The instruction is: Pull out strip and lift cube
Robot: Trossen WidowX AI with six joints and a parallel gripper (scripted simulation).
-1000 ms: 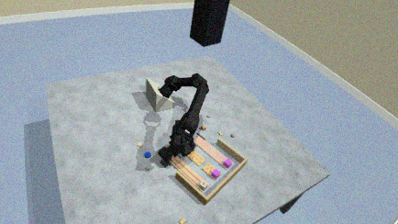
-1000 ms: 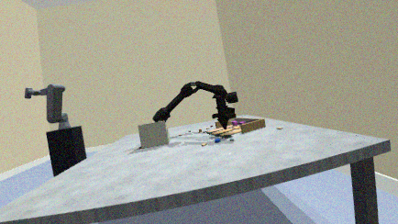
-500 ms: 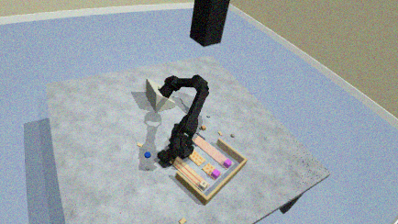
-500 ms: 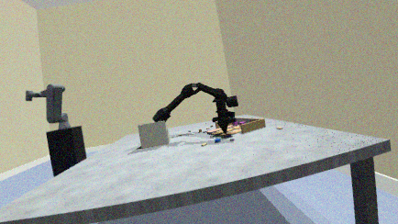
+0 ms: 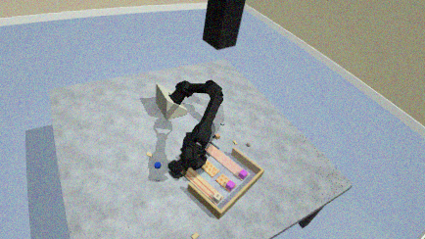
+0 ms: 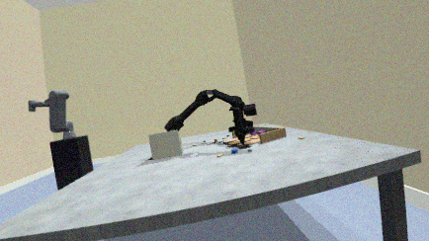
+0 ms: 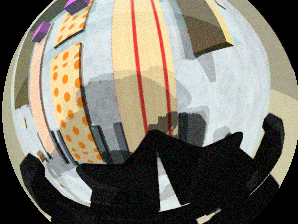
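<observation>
Now: the labelled cube 200 mm ahead of my gripper tip, 20 mm to the left of it and 10 mm above it. Round my gripper tip: blue disc (90 mm behind, 100 mm to the right).
</observation>
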